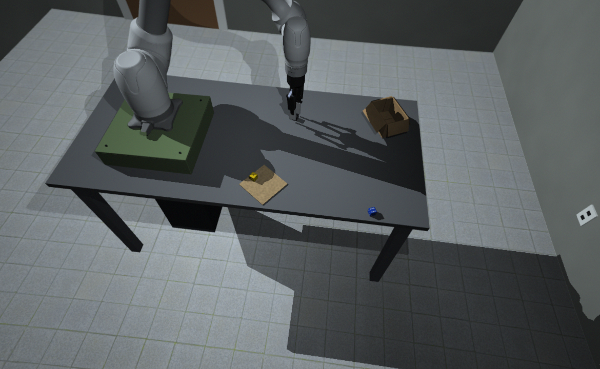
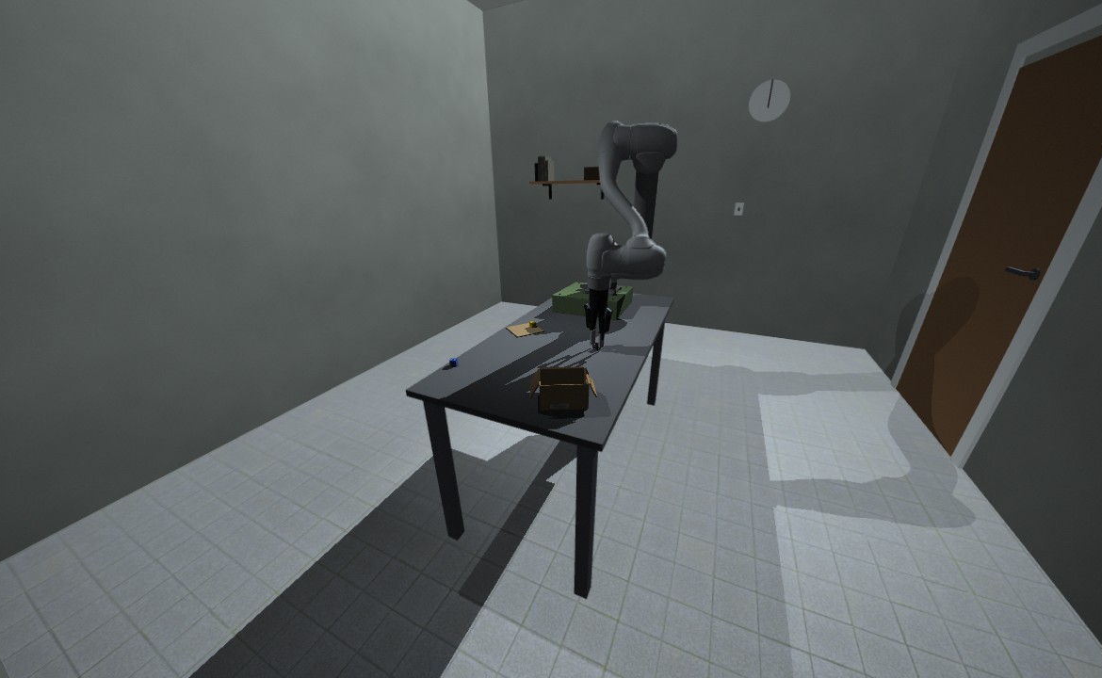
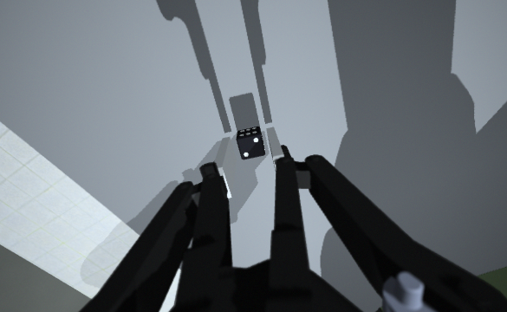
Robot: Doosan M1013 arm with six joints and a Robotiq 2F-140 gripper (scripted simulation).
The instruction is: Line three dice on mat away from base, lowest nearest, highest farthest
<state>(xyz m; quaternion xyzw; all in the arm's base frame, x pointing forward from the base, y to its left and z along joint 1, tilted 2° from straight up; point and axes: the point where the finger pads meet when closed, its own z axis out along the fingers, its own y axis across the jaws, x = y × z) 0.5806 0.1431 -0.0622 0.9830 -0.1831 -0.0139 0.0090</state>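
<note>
My gripper is now 40 mm above the black die. Also, from my hand: tan mat (390 mm to the right, 90 mm behind, 50 mm below); then cardboard box (420 mm ahead, 20 mm to the left, 10 mm below); then yellow die (370 mm to the right, 130 mm behind, 30 mm below).
</note>
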